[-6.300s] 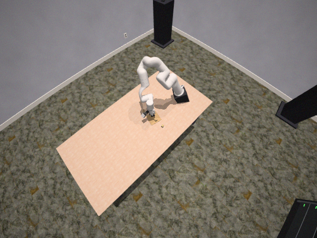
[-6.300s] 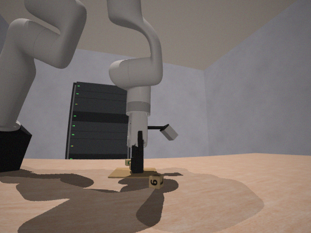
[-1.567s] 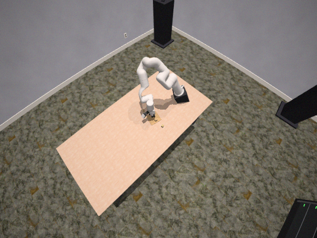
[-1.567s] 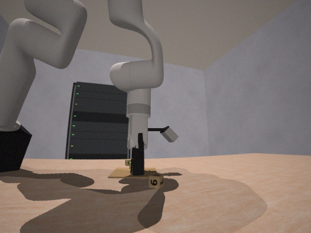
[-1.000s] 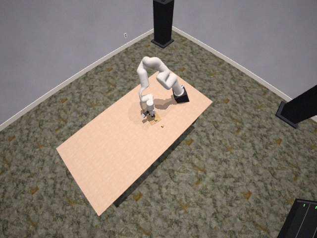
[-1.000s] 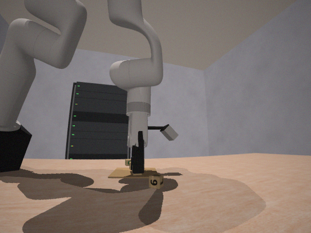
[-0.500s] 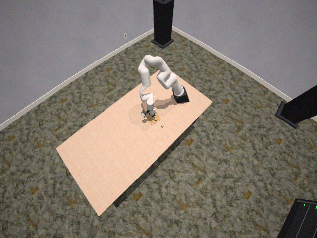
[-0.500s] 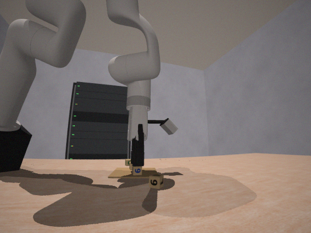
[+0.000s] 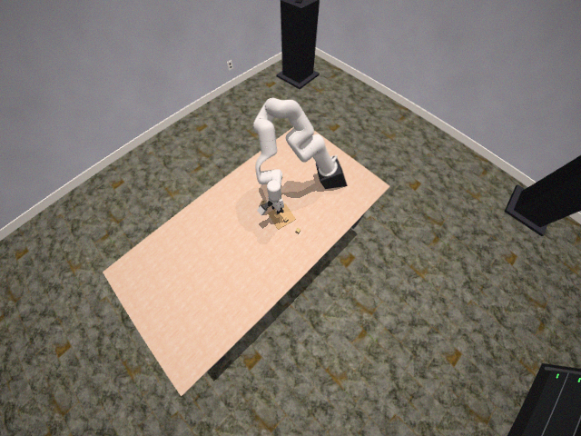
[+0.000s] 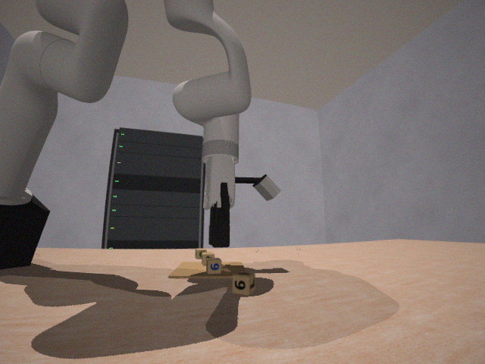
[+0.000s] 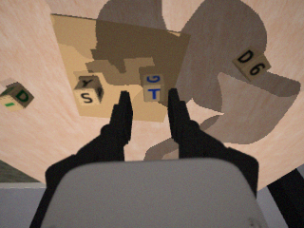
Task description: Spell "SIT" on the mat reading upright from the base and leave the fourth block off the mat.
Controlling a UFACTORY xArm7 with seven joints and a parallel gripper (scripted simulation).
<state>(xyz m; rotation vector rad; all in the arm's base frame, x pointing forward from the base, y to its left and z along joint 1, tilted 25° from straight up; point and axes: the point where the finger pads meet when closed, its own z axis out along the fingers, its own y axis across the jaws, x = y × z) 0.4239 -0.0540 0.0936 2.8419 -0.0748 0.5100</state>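
My gripper is now 190 mm to the right of the wooden block and 60 mm above it. The rest, counted from my hand: tan mat (10 mm behind, 40 mm to the left, 70 mm below).
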